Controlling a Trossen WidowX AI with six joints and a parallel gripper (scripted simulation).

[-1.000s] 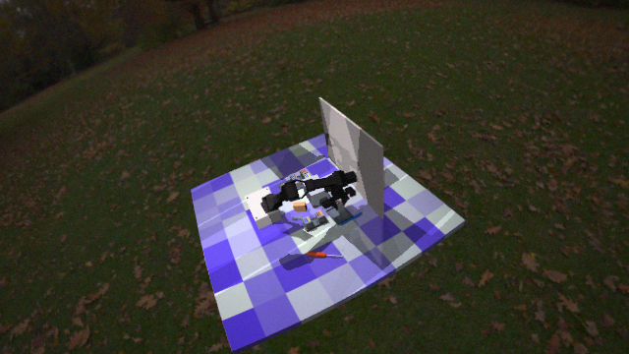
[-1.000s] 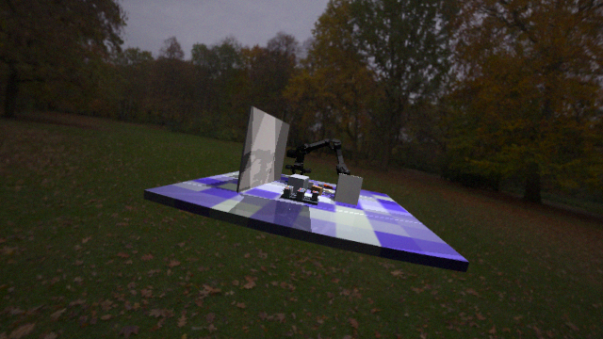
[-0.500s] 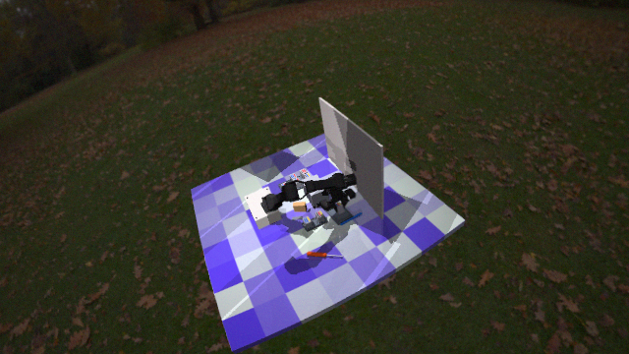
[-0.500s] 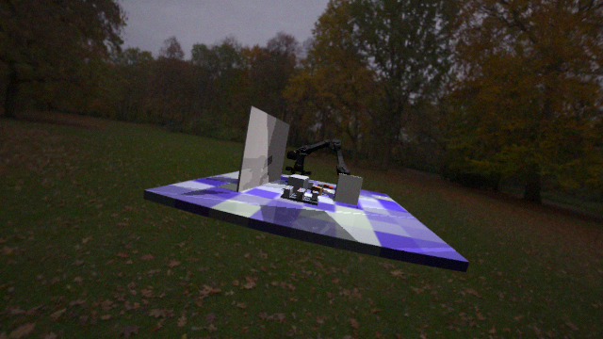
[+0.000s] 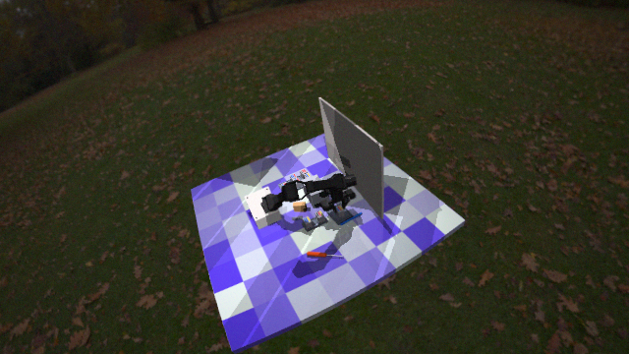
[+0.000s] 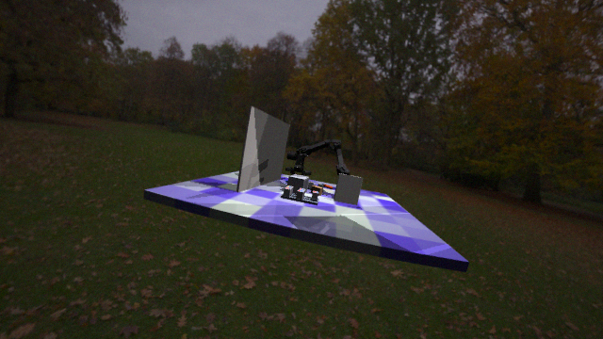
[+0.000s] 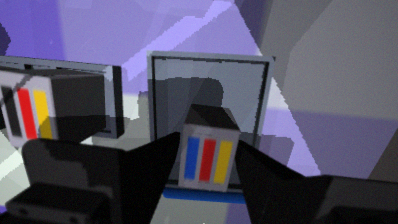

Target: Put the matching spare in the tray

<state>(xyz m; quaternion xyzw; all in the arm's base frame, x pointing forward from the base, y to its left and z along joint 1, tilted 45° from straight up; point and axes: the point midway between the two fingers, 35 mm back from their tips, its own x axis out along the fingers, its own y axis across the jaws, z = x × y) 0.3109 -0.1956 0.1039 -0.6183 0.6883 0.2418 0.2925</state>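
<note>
My gripper tip is now 2 cm below the grey spare. The rest, counted from my gripper tip: dark tray (2 cm below); brown block (15 cm behind, 17 cm to the left); grey boxy unit (3 cm behind, 21 cm to the left, 3 cm above).
</note>
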